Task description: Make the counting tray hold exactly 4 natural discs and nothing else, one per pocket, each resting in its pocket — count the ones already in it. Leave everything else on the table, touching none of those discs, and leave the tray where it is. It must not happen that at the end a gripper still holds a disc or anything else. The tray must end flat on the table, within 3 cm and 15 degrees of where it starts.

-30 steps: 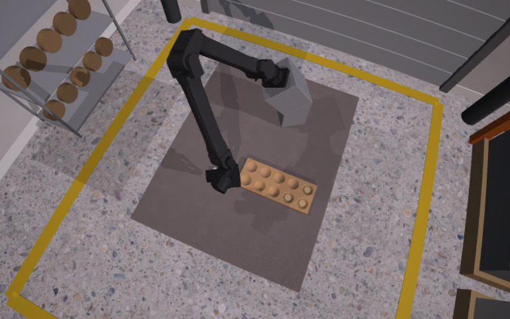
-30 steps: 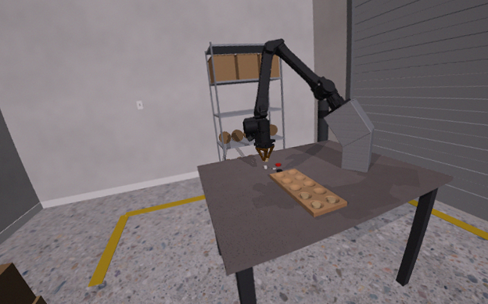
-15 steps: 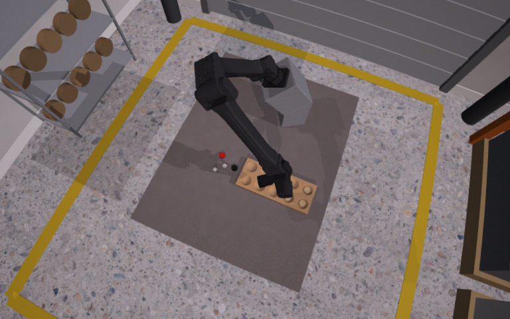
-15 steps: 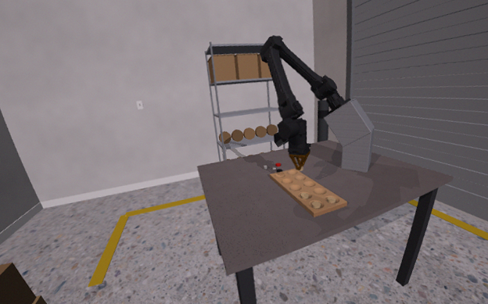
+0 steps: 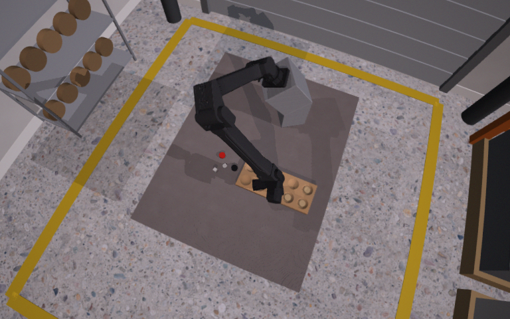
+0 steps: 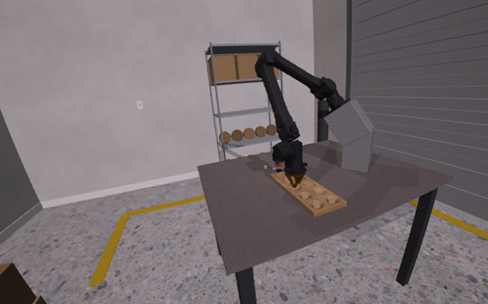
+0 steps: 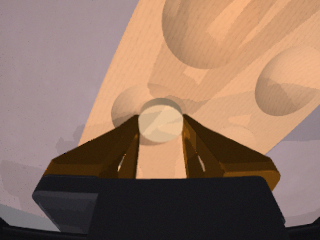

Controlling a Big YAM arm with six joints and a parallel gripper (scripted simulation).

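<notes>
The wooden counting tray lies 30 mm behind my hand, 10 mm to the left of it and 20 mm below it. Also, from my hand: white cube (30 mm behind, 310 mm to the right, 20 mm below); then white disc (70 mm behind, 270 mm to the right, 30 mm below); then black piece (70 mm behind, 220 mm to the right, 30 mm below).
</notes>
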